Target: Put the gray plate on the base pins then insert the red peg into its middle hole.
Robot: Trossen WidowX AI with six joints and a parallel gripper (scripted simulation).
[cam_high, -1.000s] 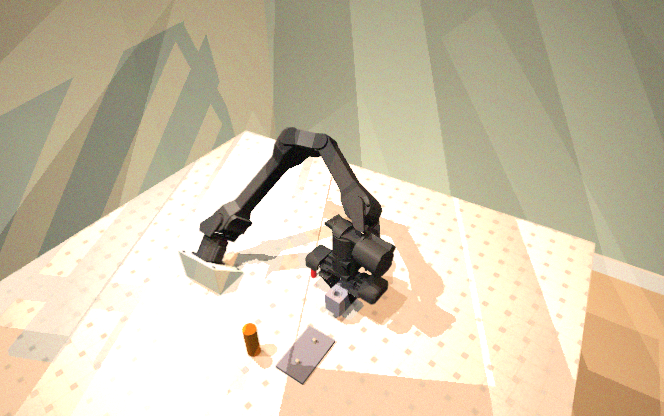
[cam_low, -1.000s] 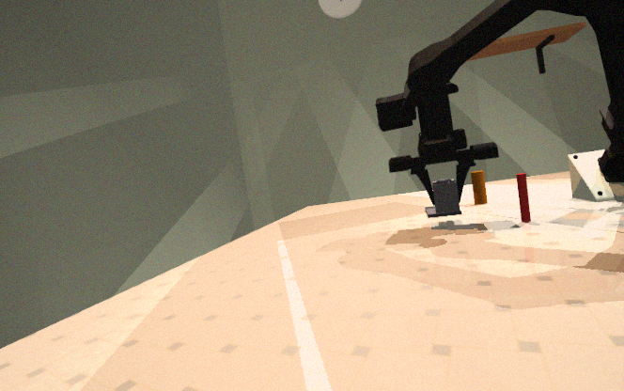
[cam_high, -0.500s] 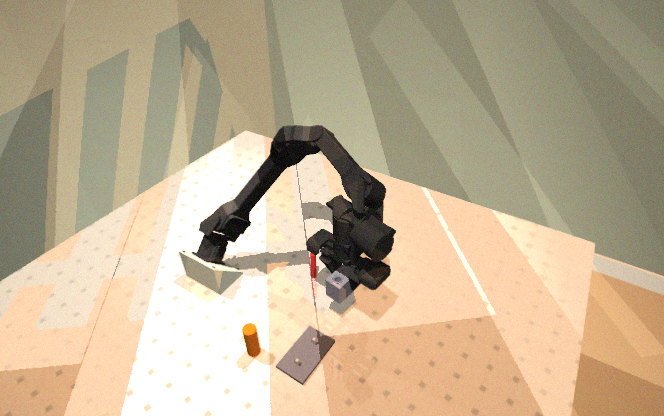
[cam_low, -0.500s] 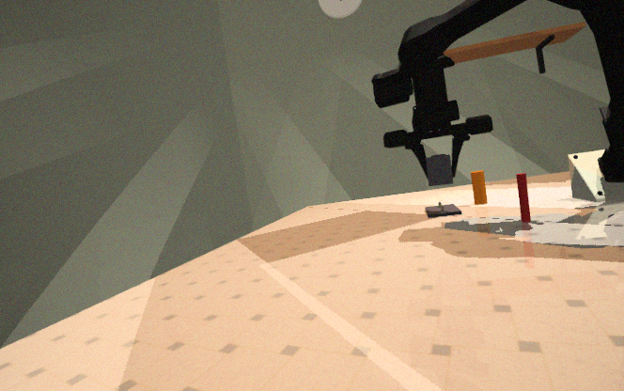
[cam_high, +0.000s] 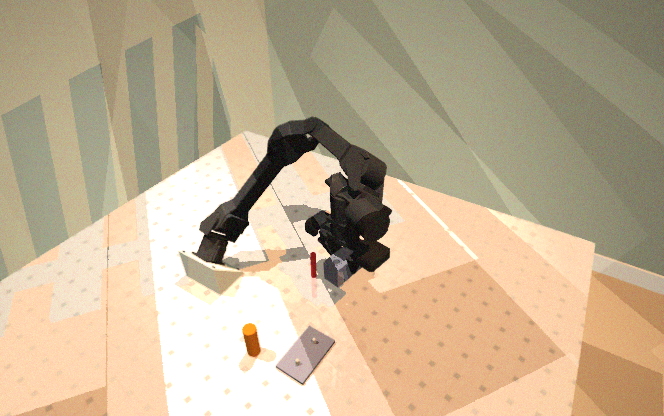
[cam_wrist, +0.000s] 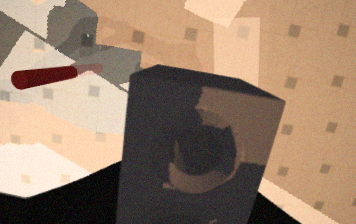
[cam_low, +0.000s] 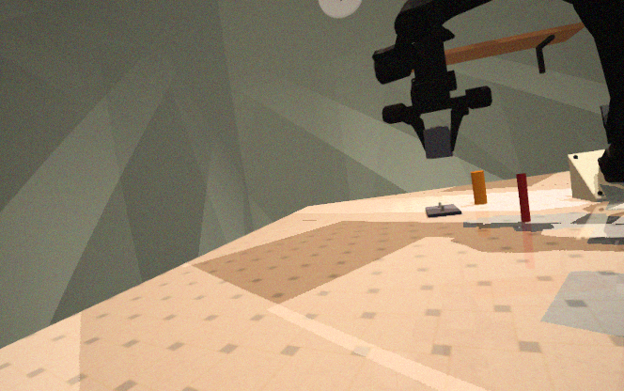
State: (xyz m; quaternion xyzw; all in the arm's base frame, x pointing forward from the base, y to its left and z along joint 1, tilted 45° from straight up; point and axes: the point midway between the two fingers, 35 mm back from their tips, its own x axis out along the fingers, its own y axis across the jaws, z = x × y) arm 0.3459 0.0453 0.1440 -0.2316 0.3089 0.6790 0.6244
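My gripper tip is now 1 cm short of the base, 15 cm to the left of it and 13 cm above it. Also, from my gripper tip: red peg: 12 cm behind, 3 cm to the left, 10 cm below; then orange cylinder: 8 cm behind, 22 cm to the right, 10 cm below; then gray plate: 3 cm above.
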